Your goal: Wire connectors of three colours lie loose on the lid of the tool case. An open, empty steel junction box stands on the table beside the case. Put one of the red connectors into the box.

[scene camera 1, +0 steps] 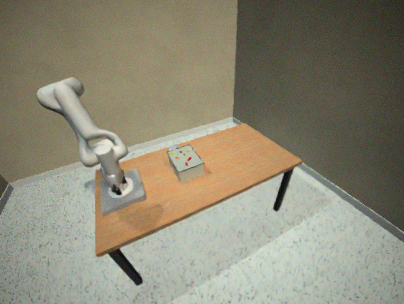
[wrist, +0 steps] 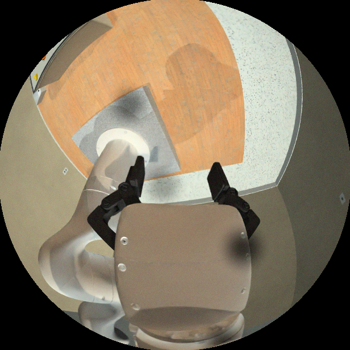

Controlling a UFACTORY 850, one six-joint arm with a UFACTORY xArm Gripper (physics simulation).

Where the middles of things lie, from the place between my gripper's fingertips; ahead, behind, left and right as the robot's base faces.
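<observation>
Tool case (scene camera 1: 195, 168): 16 cm below my hand, 50 cm ahead of it, 21 cm to the left of it.
</observation>
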